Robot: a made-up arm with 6 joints.
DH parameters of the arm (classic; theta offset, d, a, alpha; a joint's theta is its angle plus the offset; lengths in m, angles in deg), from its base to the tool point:
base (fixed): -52.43 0 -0.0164 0
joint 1: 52.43 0.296 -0.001 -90
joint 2: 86.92 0 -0.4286 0
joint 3: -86.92 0.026 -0.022 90
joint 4: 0 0.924 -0.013 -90
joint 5: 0 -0.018 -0.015 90
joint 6: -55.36 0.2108 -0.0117 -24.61
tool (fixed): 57.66 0.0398 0 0
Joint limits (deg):
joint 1: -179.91..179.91
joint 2: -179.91..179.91
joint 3: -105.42..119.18
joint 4: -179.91..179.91
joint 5: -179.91..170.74
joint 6: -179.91..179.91
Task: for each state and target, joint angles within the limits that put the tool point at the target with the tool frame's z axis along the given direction. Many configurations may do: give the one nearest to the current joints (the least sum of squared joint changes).
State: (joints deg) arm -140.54 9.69 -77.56 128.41 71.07 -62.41
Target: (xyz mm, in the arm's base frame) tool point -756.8 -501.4 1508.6 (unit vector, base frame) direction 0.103 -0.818 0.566
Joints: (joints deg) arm -154.41 64.70 -34.80 114.46 30.74 -75.52
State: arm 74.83 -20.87 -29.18 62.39 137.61 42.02
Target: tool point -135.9 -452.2 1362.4 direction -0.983 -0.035 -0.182
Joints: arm 103.09 19.74 -64.70 65.41 114.43 72.87
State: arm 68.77 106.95 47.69 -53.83 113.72 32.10
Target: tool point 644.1 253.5 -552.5 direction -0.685 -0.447 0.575
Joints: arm 27.61 117.34 33.44 -53.88 143.02 11.63
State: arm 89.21 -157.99 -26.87 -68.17 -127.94 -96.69
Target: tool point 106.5 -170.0 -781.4 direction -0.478 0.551 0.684
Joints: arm 137.28 -147.52 -22.56 -32.34 -159.61 -102.98
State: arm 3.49 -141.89 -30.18 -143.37 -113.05 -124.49
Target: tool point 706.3 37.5 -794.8 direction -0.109 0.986 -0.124
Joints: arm -18.78 -179.91 -51.31 -128.38 -86.14 -173.21
